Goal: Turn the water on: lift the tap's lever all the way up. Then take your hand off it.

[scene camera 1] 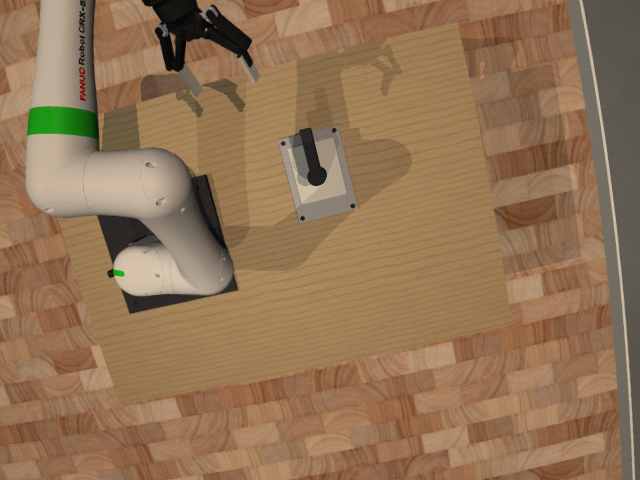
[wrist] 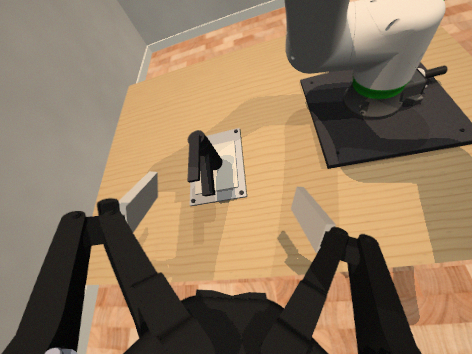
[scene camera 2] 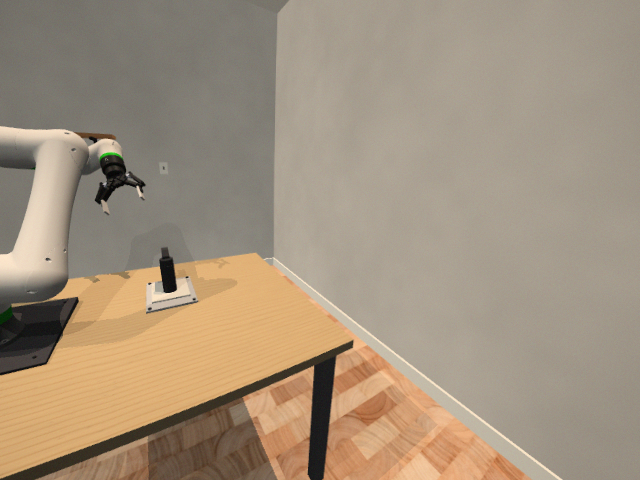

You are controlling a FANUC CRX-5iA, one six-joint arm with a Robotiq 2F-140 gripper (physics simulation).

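Where they show: gripper, between the fingertips: [scene camera 1: 226,86] [wrist: 227,191] [scene camera 2: 124,205]; arm's base, origin of its link: [wrist: 371,100].
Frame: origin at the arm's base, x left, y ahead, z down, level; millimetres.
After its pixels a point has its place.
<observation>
The tap is a black upright post [scene camera 2: 168,276] @(x 58, y 481, z -70 mm) on a light square-cornered base plate [scene camera 1: 328,211] @(x -24, y 480, z 6 mm) [scene camera 2: 173,306] @(x -37, y 477, z 9 mm) [wrist: 242,165] @(x 108, y 400, z 7 mm). Its black lever [scene camera 1: 308,147] @(x 157, y 484, z -142 mm) [scene camera 2: 164,252] @(x 134, y 482, z -142 mm) [wrist: 193,162] @(x 159, y 485, z -142 mm) reaches out from the post's top, over the black spout [wrist: 207,180] @(x 173, y 482, z -70 mm) in the wrist view. In scene camera 2 the lever's end shows above the post's top; its exact tilt is hard to tell. My gripper [scene camera 1: 226,87] @(x 322, y 365, z -308 mm) [scene camera 2: 125,205] @(x 322, y 365, z -308 mm) [wrist: 227,191] @(x 322, y 365, z -308 mm) is wide open and empty. It hangs in the air, higher than the tap and off to its spout side, apart from the lever.
The tap stands on a wooden table [scene camera 1: 413,258] @(x -225, y 677, z 14 mm) [scene camera 2: 232,341] @(x -319, y 600, z 14 mm) [wrist: 270,110] @(x -78, y 280, z 14 mm). The arm's dark mounting plate [scene camera 1: 209,193] @(x 121, y 173, z -3 mm) [scene camera 2: 51,330] @(x -24, y 141, z 1 mm) [wrist: 325,145] @(x 114, y 166, z -4 mm) is beside it on the same table. Grey walls [scene camera 2: 439,180] [wrist: 45,100] rise beyond the table.
</observation>
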